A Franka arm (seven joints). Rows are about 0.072 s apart.
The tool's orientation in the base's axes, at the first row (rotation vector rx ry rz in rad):
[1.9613, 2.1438, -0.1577]
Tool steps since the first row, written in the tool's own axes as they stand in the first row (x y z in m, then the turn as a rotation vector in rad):
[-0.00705, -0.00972, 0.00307, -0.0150, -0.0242, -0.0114]
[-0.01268, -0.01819, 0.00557, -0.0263, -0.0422, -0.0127]
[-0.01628, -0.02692, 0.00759, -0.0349, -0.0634, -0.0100]
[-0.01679, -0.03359, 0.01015, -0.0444, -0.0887, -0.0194]
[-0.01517, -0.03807, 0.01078, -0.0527, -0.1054, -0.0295]
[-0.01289, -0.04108, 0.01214, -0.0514, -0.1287, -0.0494]
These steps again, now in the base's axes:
[-0.00881, -0.00849, -0.00201, -0.0240, -0.0142, 0.0128]
[-0.01653, -0.01535, -0.00371, -0.0411, -0.0266, 0.0154]
[-0.02473, -0.02015, -0.00546, -0.0612, -0.0376, 0.0133]
[-0.03106, -0.02190, -0.00832, -0.0865, -0.0471, 0.0227]
[-0.03556, -0.02092, -0.00966, -0.1034, -0.0544, 0.0332]
[-0.03859, -0.01932, -0.01176, -0.1286, -0.0508, 0.0504]

